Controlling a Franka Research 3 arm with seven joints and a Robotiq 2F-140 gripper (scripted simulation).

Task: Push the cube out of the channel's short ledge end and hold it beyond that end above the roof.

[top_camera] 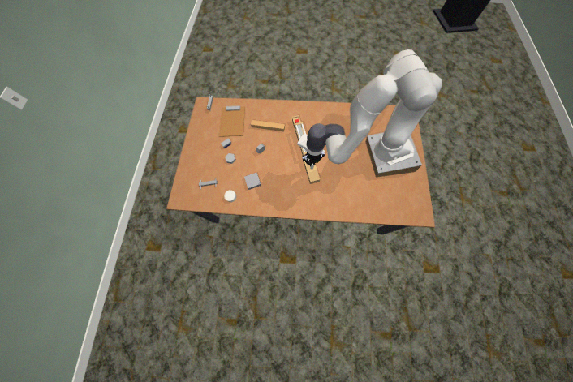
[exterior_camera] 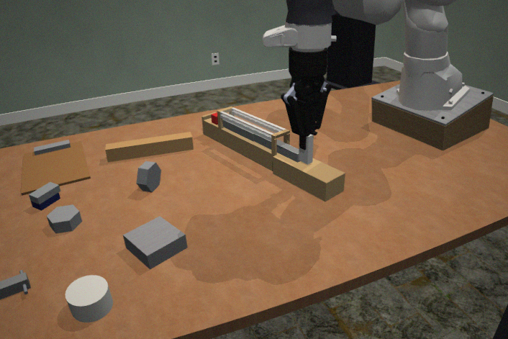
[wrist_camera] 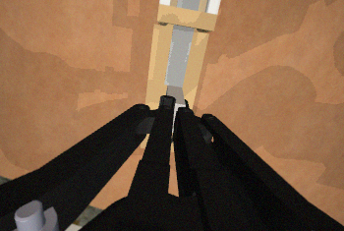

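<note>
My gripper is now 40 mm short of the red cube, 320 mm to the left of it and 20 mm above it. Round my hand: grey square block (360 mm ahead, 30 mm to the left, 70 mm below); grey hexagonal piece (300 mm ahead, 180 mm to the right, 50 mm below); wooden channel (20 mm ahead, 180 mm to the right, 30 mm below).
</note>
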